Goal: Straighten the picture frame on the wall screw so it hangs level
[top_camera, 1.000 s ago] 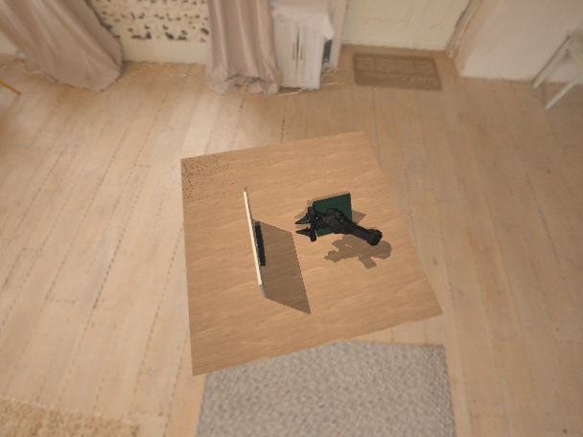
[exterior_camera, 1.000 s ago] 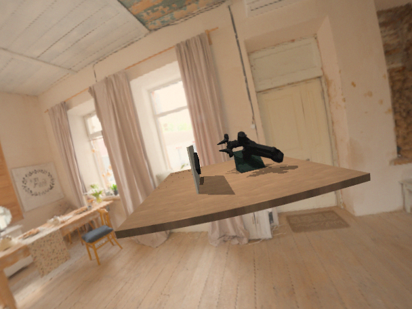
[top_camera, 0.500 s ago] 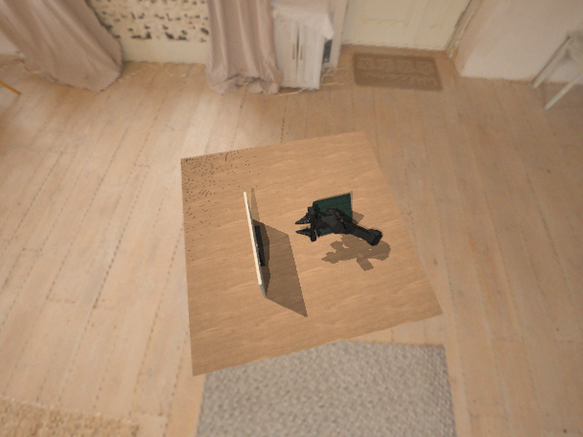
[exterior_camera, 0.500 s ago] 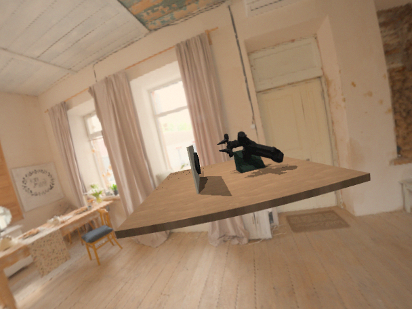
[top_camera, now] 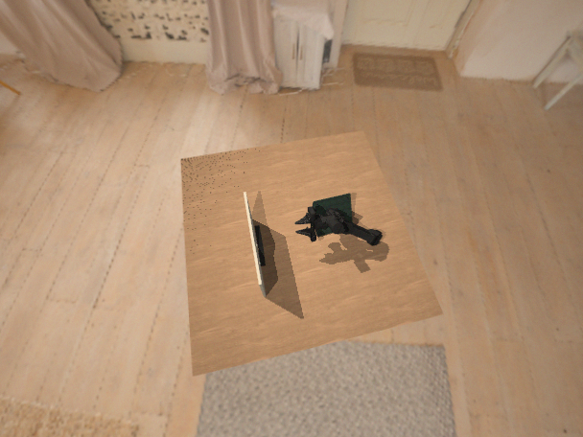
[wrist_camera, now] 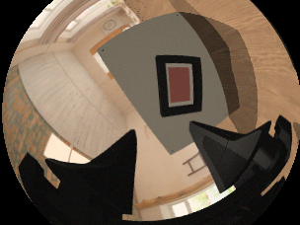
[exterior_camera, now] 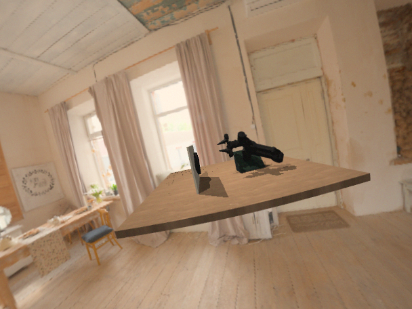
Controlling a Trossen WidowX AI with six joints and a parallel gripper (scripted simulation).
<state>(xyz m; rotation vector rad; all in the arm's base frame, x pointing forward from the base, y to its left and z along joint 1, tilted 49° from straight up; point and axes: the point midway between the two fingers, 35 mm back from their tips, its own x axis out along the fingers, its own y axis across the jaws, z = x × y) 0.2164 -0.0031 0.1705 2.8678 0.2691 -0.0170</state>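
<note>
Now: the picture frame 190 mm ahead of my gripper tip, 90 mm below it and 40 mm to the left of it. From my gripper tip the other things lie so: wall panel: 200 mm ahead, 90 mm below, 40 mm to the left.
</note>
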